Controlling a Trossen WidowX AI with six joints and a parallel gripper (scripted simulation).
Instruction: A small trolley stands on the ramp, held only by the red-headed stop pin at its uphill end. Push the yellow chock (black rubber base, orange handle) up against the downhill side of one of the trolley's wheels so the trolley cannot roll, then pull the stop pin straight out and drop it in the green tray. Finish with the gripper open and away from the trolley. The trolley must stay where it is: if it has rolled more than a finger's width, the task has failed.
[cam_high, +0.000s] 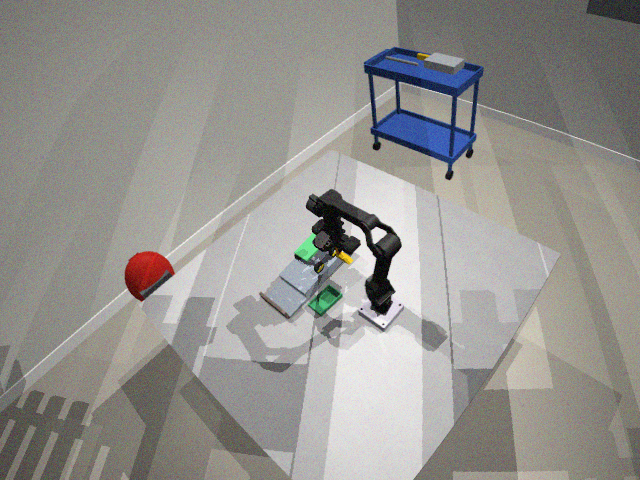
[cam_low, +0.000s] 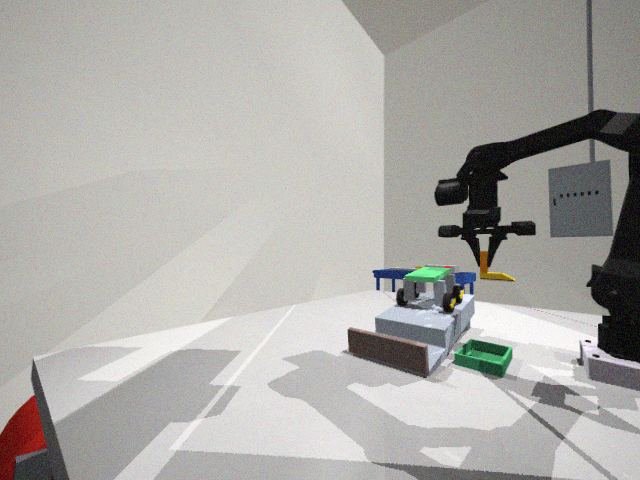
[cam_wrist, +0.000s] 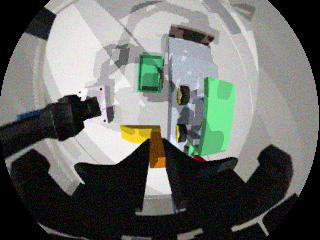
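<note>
Now: gripper tip 80 mm short of the red-headed stop pin, 100 mm to the left of it and 40 mm above it. Also, from my gripper tip: trolley (120 mm ahead, 10 mm to the right, 60 mm below); then grey ramp (120 mm ahead, 130 mm below); then yellow chock (20 mm behind, 10 mm below).
</note>
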